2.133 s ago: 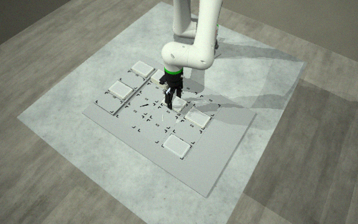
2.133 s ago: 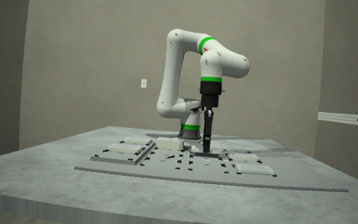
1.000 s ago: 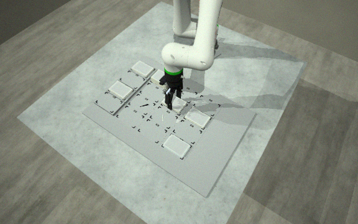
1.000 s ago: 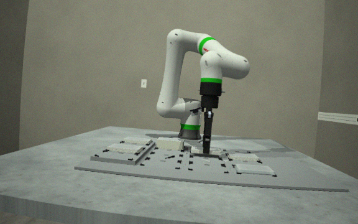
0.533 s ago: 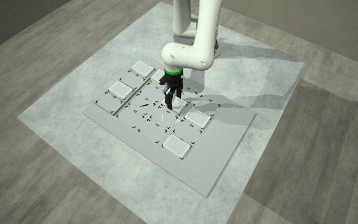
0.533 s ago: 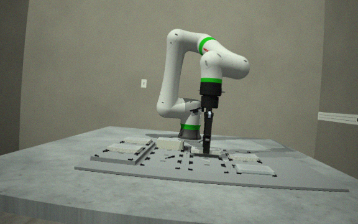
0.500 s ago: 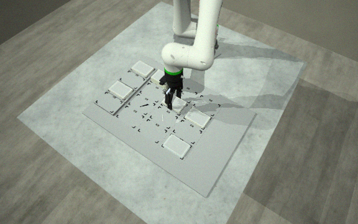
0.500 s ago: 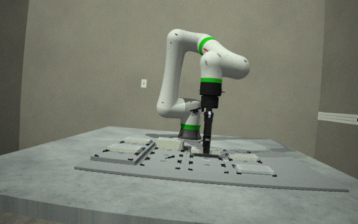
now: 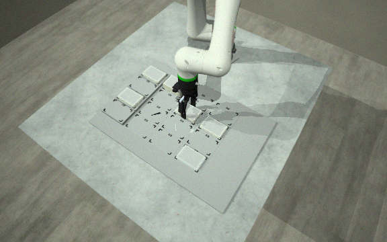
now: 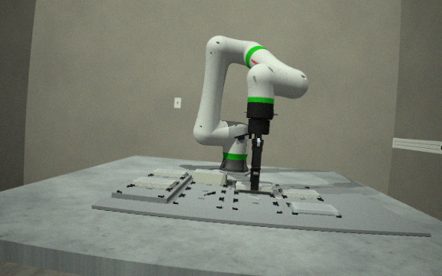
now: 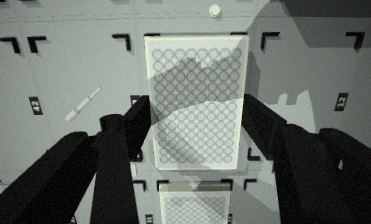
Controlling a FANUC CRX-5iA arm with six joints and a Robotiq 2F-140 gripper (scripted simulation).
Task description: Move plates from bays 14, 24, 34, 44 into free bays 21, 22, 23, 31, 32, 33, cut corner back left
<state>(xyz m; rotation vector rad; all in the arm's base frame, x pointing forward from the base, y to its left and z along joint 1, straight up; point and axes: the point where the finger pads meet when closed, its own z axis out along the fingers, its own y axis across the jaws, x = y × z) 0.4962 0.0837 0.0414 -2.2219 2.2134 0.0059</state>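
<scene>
Now: hand 16 cm to the left of the sealed deep-well block, 11 cm past it and 2 cm above it. From my hand the other things lie so: plate (21 cm ahead, 16 cm to the left, 3 cm below); then white tip (11 cm ahead, 4 cm below); then thin black stick (14 cm to the right, 11 cm ahead, 4 cm below).
</scene>
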